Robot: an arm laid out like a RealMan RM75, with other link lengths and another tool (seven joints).
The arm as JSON. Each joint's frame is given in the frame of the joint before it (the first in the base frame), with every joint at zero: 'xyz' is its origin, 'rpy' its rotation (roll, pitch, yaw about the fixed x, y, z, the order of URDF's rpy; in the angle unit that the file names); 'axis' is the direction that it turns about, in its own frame. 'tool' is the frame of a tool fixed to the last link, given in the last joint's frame.
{
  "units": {
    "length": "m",
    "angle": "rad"
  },
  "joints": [
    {
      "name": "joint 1",
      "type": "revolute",
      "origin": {
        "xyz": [
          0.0,
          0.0,
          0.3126
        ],
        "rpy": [
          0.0,
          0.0,
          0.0
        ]
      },
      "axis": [
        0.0,
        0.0,
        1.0
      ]
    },
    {
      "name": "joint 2",
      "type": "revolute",
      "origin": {
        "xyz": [
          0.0,
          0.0,
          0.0
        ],
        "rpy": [
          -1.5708,
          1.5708,
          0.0
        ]
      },
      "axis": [
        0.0,
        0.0,
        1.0
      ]
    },
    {
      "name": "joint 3",
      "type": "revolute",
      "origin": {
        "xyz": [
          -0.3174,
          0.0,
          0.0
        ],
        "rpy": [
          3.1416,
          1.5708,
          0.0
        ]
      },
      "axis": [
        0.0,
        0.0,
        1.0
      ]
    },
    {
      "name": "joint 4",
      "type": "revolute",
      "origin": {
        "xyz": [
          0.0,
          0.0,
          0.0
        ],
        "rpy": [
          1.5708,
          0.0,
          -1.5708
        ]
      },
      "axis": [
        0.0,
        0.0,
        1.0
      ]
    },
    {
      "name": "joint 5",
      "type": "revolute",
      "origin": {
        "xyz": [
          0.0,
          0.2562,
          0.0
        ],
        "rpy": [
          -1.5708,
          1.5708,
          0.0
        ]
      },
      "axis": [
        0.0,
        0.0,
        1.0
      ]
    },
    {
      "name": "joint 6",
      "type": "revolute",
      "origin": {
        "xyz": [
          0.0,
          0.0,
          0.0
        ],
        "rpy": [
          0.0,
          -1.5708,
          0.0
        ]
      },
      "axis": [
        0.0,
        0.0,
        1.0
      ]
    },
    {
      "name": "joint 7",
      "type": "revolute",
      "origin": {
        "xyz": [
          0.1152,
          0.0,
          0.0
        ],
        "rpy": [
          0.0,
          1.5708,
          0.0
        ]
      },
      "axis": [
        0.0,
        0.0,
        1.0
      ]
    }
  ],
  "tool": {
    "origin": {
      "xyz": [
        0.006,
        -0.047,
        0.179
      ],
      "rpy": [
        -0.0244,
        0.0,
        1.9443
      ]
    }
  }
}
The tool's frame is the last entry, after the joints.
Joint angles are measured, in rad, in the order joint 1, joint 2, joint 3, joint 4, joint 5, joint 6, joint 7. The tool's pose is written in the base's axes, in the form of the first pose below.
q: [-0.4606 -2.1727 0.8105 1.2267 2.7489 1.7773 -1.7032]
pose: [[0.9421 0.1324 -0.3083 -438.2], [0.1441 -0.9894 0.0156 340.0], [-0.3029 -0.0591 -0.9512 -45.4], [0 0 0 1]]
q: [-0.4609 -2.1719 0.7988 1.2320 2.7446 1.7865 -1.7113]
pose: [[0.9429 0.1446 -0.3000 -436.7], [0.1577 -0.9873 0.0197 339.4], [-0.2933 -0.0659 -0.9537 -43.6], [0 0 0 1]]
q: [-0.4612 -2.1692 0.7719 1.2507 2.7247 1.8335 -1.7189]
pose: [[0.9500 0.1623 -0.2667 -428.4], [0.1724 -0.9849 0.0150 334.1], [-0.2603 -0.0602 -0.9637 -39.6], [0 0 0 1]]
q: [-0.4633 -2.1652 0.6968 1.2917 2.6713 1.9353 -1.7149]
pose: [[0.9676 0.1778 -0.1794 -408.0], [0.1843 -0.9827 0.0203 325.5], [-0.1727 -0.0527 -0.9836 -30.0], [0 0 0 1]]
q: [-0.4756 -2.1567 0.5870 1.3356 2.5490 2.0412 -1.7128]
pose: [[0.9868 0.1592 -0.0297 -371.5], [0.1610 -0.9839 0.0776 330.2], [-0.0169 -0.0814 -0.9965 -16.0], [0 0 0 1]]
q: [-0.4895 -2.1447 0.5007 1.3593 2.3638 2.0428 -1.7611]
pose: [[0.9810 0.1453 0.1285 -330.5], [0.1151 -0.9694 0.2169 363.1], [0.1561 -0.1979 -0.9677 2.7], [0 0 0 1]]
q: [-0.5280 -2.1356 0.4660 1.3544 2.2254 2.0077 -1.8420]
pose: [[0.9557 0.1568 0.2492 -288.3], [0.0776 -0.9506 0.3007 396.7], [0.2840 -0.2680 -0.9206 16.8], [0 0 0 1]]
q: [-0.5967 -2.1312 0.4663 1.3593 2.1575 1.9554 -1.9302]
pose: [[0.9358 0.1601 0.3142 -245.0], [0.0457 -0.9385 0.3422 431.2], [0.3496 -0.3058 -0.8856 26.7], [0 0 0 1]]
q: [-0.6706 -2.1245 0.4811 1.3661 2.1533 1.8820 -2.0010]
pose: [[0.9314 0.1641 0.3249 -212.1], [0.0292 -0.9234 0.3827 466.2], [0.3629 -0.3469 -0.8649 34.7], [0 0 0 1]]
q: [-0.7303 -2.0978 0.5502 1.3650 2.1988 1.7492 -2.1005]
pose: [[0.9434 0.2006 0.2642 -195.4], [0.0624 -0.8895 0.4527 509.1], [0.3258 -0.4106 -0.8516 43.9], [0 0 0 1]]
